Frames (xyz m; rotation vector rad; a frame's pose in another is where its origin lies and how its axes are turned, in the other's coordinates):
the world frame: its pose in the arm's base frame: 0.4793 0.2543 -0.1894 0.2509 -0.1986 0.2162
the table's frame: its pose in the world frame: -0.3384 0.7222 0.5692 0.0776 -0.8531 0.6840
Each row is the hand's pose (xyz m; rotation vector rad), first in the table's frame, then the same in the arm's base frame.
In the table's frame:
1: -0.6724 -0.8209 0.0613 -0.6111 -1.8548 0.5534
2: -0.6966 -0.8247 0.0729 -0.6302 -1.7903 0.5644
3: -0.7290 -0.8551 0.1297 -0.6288 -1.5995 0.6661
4: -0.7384 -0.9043 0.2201 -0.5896 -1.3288 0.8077
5: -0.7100 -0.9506 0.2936 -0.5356 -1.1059 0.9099
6: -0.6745 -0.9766 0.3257 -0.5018 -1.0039 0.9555
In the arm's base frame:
1: 0.3006 -0.1425 -0.0230 -0.1517 3.0224 -0.3517
2: 0.2907 -0.1617 -0.0393 -0.1061 3.0713 -0.3897
3: 0.2677 -0.2300 -0.0406 -0.0328 -3.0114 0.5855
4: 0.2398 -0.3228 -0.0045 -0.1939 -2.7787 0.8512
5: 0.2288 -0.3884 0.0582 -0.2951 -2.5663 1.0540
6: 0.2327 -0.4120 0.1071 -0.3320 -2.4634 1.1471

